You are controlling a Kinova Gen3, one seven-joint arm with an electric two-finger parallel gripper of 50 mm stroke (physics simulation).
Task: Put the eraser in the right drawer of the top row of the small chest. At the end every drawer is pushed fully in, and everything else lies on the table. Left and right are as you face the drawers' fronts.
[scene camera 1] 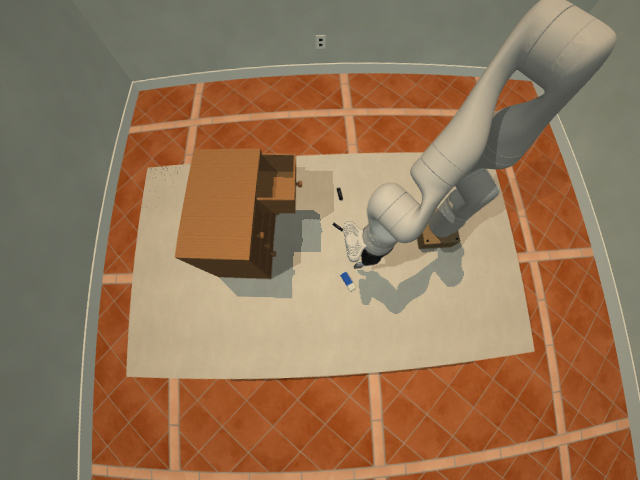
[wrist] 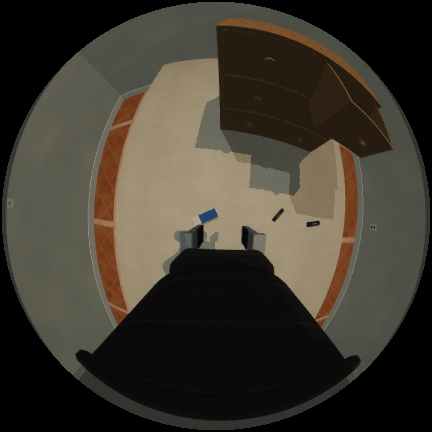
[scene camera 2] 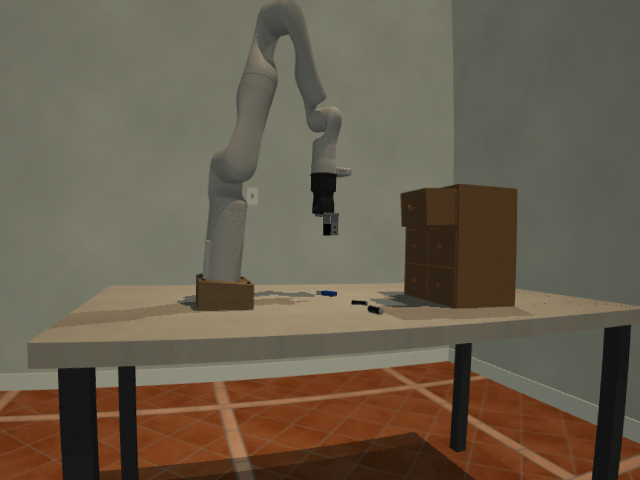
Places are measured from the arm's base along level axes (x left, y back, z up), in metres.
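Pixels of known places: gripper, fingertip midpoint: (wrist: 222, 233) (scene camera 2: 330, 235); arm's base at its link origin: (scene camera 1: 441, 225) (scene camera 2: 221, 279).
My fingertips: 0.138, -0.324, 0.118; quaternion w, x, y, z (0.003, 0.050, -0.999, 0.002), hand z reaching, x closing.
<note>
Ahead of a thing's pixels: the offset from my fingertips to its top centre, as dx, dy, dz. Level surfaces: height alone.
The blue and white eraser {+0.046, -0.007, -0.173} (scene camera 1: 347, 281) (scene camera 2: 327, 293) (wrist: 206, 217) lies flat on the table {dz -0.186} (scene camera 1: 206, 330) (scene camera 2: 206, 330). The small wooden chest {-0.119, -0.362, +0.139} (scene camera 1: 219, 201) (scene camera 2: 485, 248) (wrist: 260, 82) stands with its fronts toward the arm. Its top-row right drawer (scene camera 1: 276, 205) (scene camera 2: 442, 206) (wrist: 345, 132) is pulled far out, and the part of its inside that shows holds no object. The other drawers that show look pushed in. My gripper (scene camera 1: 357, 265) (scene camera 2: 330, 232) (wrist: 222, 233) is open and empty, pointing down high above the table. In the wrist view the eraser lies just beyond the left finger.
Two small dark objects lie on the table between chest and arm: one {-0.283, -0.028, -0.171} (scene camera 1: 339, 193) (scene camera 2: 375, 310) (wrist: 313, 224) toward the open drawer's side, the other {-0.153, -0.039, -0.175} (scene camera 1: 337, 226) (scene camera 2: 359, 302) (wrist: 278, 215) closer to the eraser. The open drawer juts out high over the table.
</note>
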